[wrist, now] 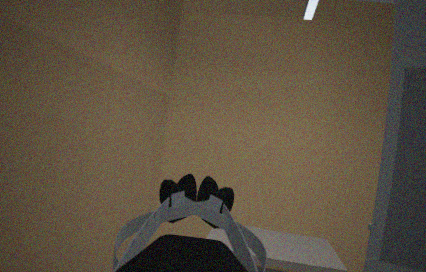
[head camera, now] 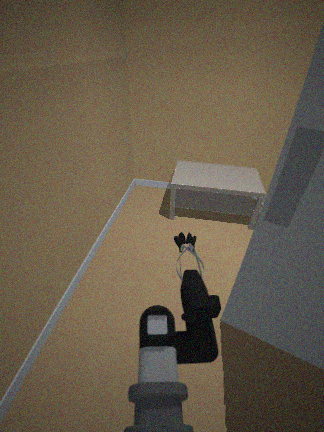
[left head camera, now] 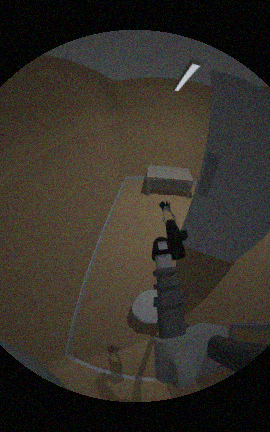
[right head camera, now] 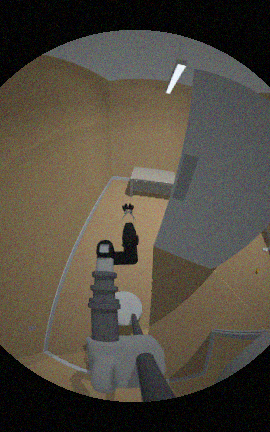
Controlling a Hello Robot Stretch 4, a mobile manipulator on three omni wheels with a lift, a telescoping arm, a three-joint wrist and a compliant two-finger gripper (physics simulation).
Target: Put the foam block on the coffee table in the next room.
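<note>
A low, pale table, which looks like the coffee table, stands by the far wall, beside a grey partition. My gripper points toward it and is in front of the table, apart from it. The black fingertips are drawn together with a thin gap between the inner pads in the wrist view, and I see no block between them. The foam block does not show in these views.
A grey partition rises close on the right of the arm. A tan wall with a pale baseboard runs along the left. A round white thing is low beside the arm's base.
</note>
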